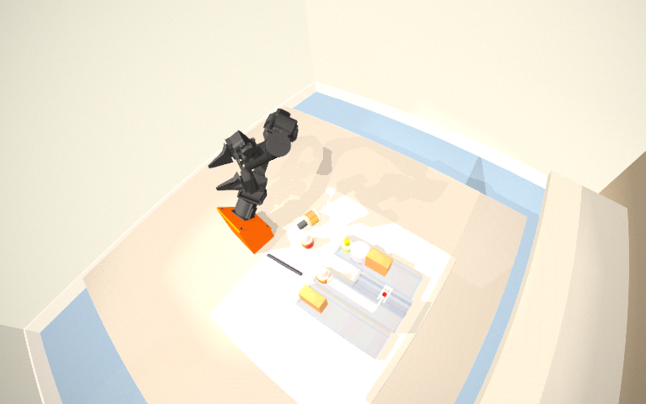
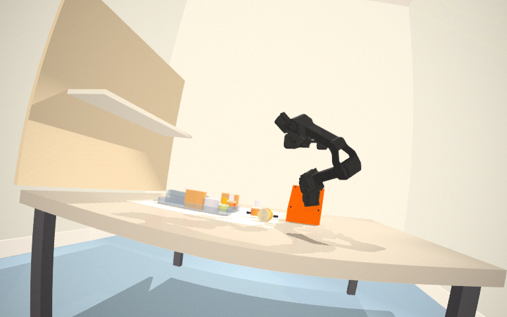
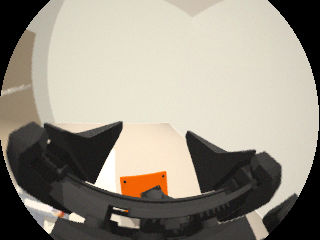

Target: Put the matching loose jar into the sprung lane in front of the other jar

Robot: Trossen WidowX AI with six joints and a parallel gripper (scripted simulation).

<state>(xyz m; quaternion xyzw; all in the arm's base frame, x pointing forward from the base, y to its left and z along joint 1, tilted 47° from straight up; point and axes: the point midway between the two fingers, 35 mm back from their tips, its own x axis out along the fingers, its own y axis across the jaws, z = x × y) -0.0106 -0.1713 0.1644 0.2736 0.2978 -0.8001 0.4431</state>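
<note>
Right now the dark rod is 320 mm below my gripper tip, 180 mm ahead of it and 20 mm to the right of it.
</note>
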